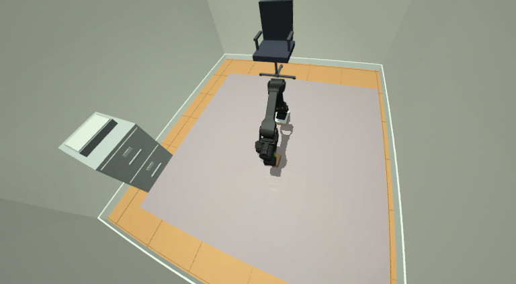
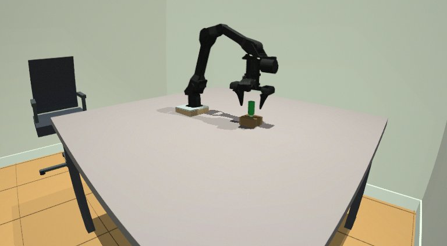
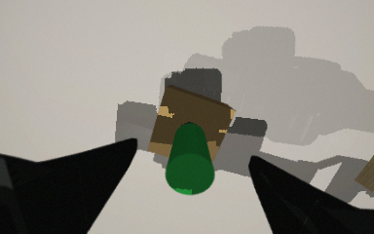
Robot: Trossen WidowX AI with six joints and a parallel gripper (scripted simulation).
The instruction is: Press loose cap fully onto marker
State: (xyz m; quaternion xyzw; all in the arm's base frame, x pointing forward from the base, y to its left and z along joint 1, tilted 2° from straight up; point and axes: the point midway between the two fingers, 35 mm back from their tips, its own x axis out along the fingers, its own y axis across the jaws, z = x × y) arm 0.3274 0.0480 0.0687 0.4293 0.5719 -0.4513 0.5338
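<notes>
The green cap lies right at my gripper tip. Round my gripper tip: tan holder block: 60 mm below.
</notes>
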